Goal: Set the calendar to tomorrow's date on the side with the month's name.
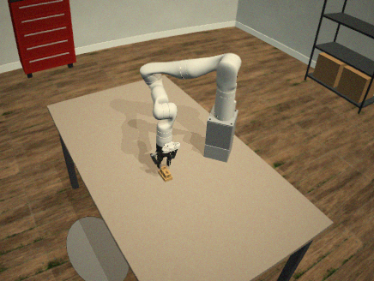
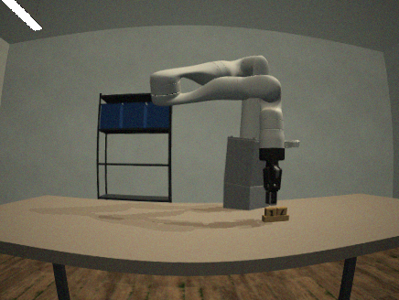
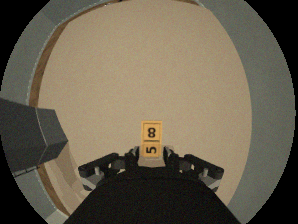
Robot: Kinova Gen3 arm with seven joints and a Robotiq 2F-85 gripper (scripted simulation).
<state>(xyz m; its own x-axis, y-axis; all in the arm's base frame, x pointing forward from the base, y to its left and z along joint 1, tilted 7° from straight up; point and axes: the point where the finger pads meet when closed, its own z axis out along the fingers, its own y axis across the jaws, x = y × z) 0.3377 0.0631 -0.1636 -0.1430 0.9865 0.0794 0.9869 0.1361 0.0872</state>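
My hand is 2 cm to the right of the wooden calendar tray and 6 cm above it.
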